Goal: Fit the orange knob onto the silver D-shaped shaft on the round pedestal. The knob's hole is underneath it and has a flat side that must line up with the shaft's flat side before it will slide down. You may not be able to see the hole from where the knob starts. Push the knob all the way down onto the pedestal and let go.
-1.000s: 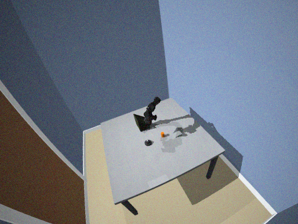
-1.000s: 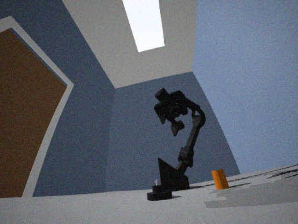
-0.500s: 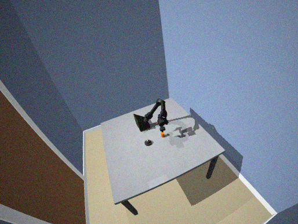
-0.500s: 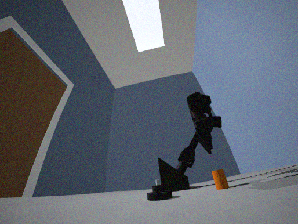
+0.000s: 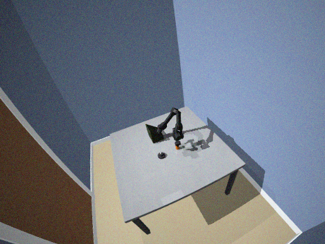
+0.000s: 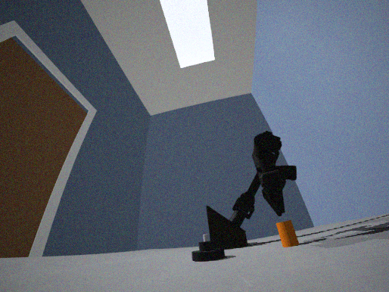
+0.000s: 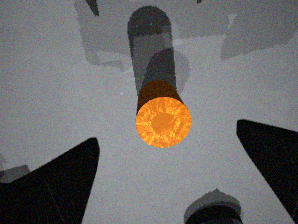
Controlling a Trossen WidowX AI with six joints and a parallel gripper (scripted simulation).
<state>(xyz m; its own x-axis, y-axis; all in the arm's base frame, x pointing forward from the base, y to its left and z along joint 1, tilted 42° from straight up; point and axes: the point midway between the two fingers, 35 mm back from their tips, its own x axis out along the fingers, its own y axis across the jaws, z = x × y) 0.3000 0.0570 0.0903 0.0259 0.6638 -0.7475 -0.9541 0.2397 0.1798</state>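
Now: gripper tip 40 mm above the orange knob. From my gripper tip the other things lie so: round pedestal: 220 mm to the right, 50 mm below.
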